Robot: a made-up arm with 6 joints. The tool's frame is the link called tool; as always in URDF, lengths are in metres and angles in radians.
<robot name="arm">
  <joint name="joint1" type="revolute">
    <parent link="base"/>
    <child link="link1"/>
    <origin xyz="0 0 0.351" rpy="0 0 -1.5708"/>
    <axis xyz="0 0 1"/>
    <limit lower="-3.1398" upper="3.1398" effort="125" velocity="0.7"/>
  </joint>
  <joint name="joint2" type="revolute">
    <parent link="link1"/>
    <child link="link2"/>
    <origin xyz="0 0 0" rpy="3.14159 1.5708 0"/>
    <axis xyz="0 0 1"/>
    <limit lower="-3.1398" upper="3.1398" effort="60" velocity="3.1"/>
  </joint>
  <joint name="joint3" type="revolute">
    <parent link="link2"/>
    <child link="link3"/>
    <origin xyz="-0.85 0 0" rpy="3.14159 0 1.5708"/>
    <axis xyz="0 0 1"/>
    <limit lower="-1.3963" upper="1.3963" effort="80" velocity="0.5"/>
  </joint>
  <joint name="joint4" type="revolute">
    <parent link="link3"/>
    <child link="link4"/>
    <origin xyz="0 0 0" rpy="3.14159 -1.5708 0"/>
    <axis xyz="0 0 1"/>
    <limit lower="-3.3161" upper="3.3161" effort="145" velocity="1.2"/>
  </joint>
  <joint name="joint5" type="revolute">
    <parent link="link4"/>
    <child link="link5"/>
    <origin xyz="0 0 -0.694" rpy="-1.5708 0 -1.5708"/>
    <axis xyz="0 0 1"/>
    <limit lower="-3.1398" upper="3.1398" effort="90" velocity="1.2"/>
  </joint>
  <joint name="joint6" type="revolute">
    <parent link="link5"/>
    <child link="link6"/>
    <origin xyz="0 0 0.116" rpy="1.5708 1.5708 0"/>
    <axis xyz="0 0 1"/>
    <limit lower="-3.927" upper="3.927" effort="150" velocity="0.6"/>
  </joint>
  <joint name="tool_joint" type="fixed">
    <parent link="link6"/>
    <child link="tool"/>
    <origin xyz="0 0 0" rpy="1.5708 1.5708 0"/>
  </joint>
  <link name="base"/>
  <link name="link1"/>
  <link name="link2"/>
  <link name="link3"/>
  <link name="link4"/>
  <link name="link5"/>
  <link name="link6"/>
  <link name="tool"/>
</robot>
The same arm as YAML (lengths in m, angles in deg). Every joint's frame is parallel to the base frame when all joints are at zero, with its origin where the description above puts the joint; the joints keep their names.
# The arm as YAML. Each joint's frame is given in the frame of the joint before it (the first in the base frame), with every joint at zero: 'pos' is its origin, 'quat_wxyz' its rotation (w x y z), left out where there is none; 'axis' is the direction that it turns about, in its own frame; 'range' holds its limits. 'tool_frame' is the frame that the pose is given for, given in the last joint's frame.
length_unit: m
angle_unit: deg
joints:
  - joint: joint1
    pos: [0.0, 0.0, 0.351]
    axis: [0.0, 0.0, 1.0]
    range: [-179.9, 179.9]
  - joint: joint2
    pos: [0.0, 0.0, 0.0]
    axis: [0.0, 1.0, 0.0]
    range: [-179.9, 179.9]
  - joint: joint3
    pos: [0.0, 0.0, 0.85]
    axis: [0.0, -1.0, 0.0]
    range: [-80.0, 80.0]
  - joint: joint4
    pos: [0.0, 0.0, 0.0]
    axis: [-1.0, 0.0, 0.0]
    range: [-190.0, 190.0]
  - joint: joint5
    pos: [0.694, 0.0, 0.0]
    axis: [0.0, -1.0, 0.0]
    range: [-179.9, 179.9]
  - joint: joint6
    pos: [0.0, -0.116, 0.0]
    axis: [-1.0, 0.0, 0.0]
    range: [-225.0, 225.0]
tool_frame:
  pos: [0.0, 0.0, 0.0]
  quat_wxyz: [1.0, 0.000009, 0.000005, 0.000001]

